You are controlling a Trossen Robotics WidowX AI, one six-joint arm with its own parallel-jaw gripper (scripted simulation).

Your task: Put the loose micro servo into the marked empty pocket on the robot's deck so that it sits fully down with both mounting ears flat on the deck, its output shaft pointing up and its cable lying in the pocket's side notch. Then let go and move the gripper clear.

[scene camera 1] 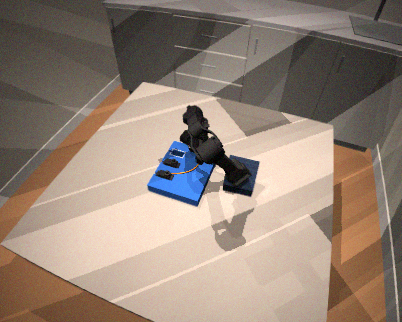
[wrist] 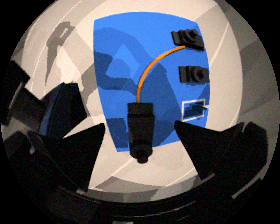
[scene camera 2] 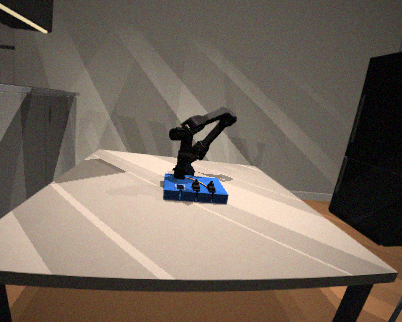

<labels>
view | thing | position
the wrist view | my gripper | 141, 125
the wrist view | micro servo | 140, 120
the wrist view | blue deck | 124, 45
</labels>
